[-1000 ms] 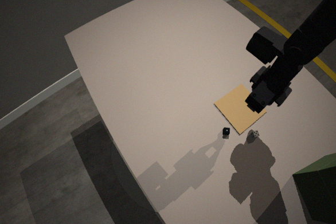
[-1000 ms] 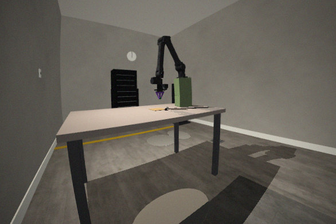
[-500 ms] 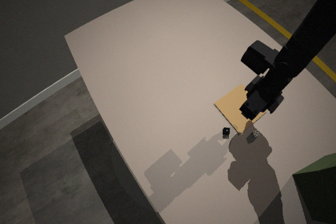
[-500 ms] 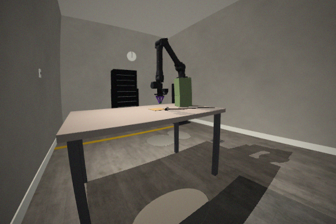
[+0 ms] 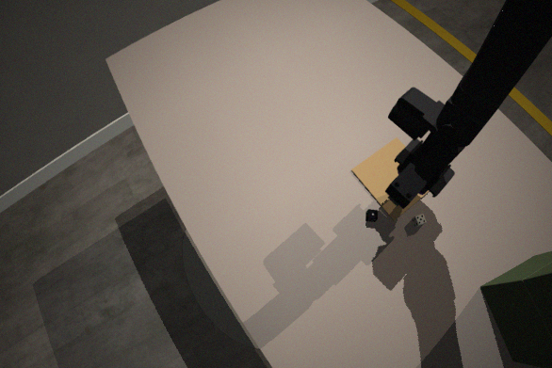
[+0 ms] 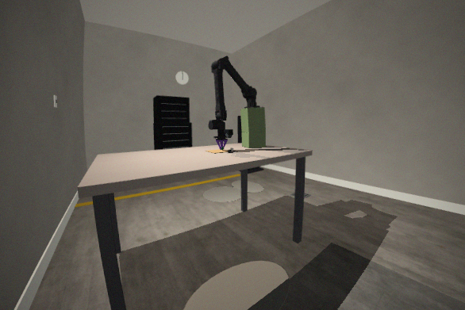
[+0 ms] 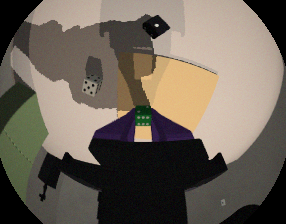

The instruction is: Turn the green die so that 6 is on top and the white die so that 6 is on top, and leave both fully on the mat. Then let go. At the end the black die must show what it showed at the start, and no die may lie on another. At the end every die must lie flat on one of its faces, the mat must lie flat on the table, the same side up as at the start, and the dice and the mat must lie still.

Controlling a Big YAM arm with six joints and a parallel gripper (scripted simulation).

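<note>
The green die is right at my hand. The rest, counted from my hand: black die 11 cm to the left, 1 cm below; tan mat 3 cm ahead, 2 cm below; white die 7 cm behind, 4 cm to the left, 1 cm below.
</note>
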